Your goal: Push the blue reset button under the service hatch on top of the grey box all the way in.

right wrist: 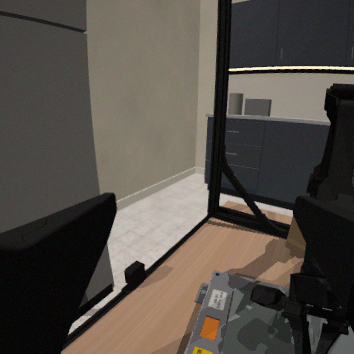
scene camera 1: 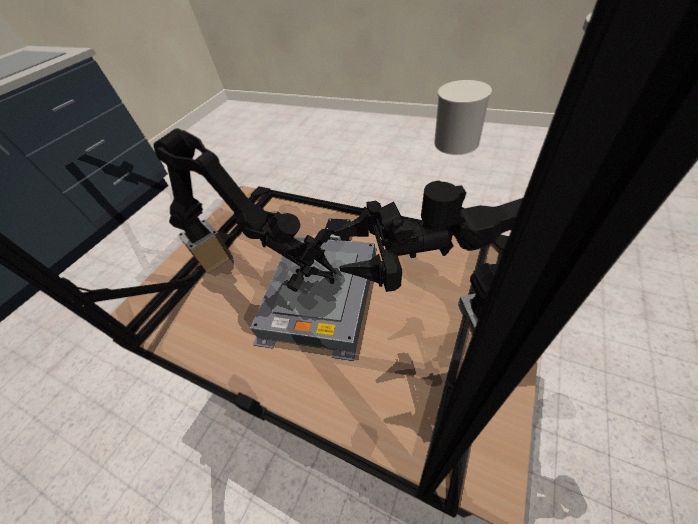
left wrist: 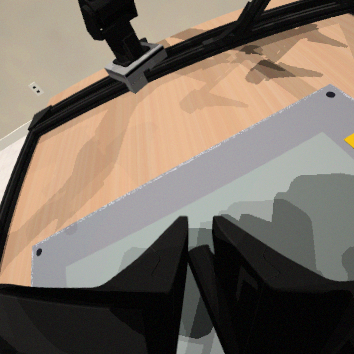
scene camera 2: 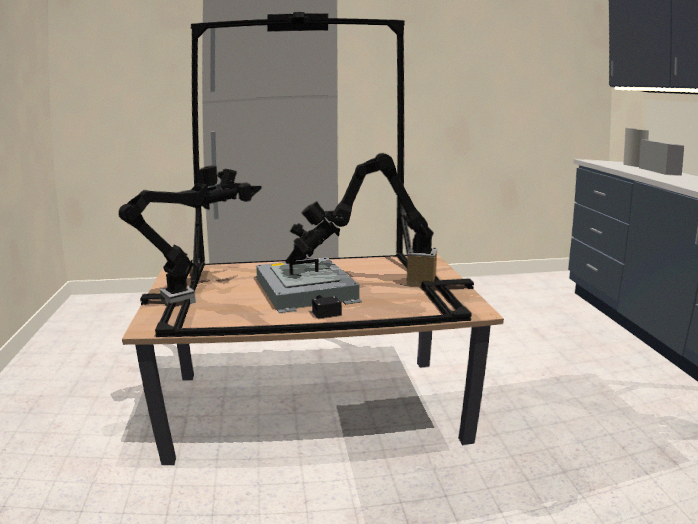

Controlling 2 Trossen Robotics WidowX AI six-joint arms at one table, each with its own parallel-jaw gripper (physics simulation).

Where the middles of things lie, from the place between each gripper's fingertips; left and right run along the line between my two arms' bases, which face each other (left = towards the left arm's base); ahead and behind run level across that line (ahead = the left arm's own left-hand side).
Labels:
The service hatch [scene camera 1: 320, 297] is 6 cm to the left of my left hand and 3 cm below it.
I see the service hatch 290 mm below my right hand, 160 mm to the left of it and 120 mm ahead of it.

